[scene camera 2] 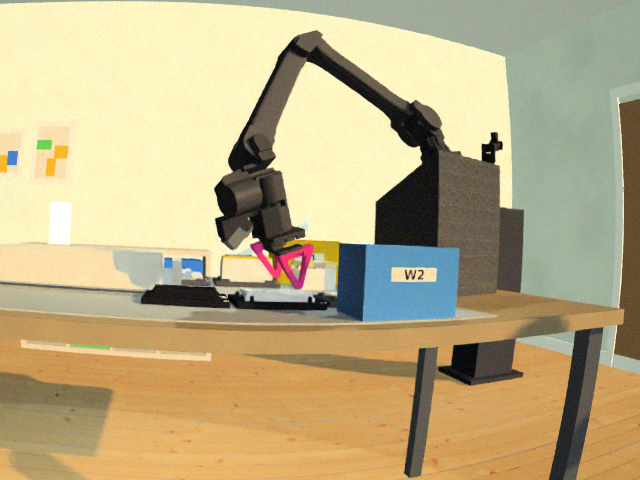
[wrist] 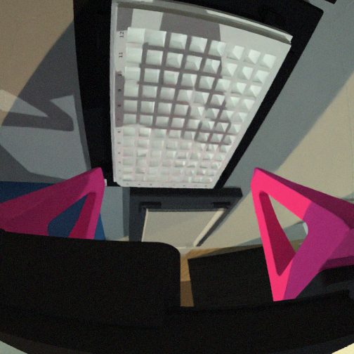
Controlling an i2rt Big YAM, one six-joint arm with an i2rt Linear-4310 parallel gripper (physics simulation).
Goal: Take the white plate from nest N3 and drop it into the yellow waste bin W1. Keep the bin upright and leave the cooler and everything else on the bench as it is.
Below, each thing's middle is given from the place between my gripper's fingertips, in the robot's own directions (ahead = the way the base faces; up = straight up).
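White plate (scene camera 2: 263, 295), 2 cm below my gripper, 2 cm ahead of it. Yellow waste bin W1 (scene camera 2: 323, 250), 2 cm above my hand, 52 cm to the right, 16 cm behind. Blue bin W2 (scene camera 2: 376, 282), 2 cm above my hand, 12 cm to the left, 17 cm behind. Yellow-topped box (scene camera 2: 237, 267), 39 cm to the right of my hand, 2 cm ahead.
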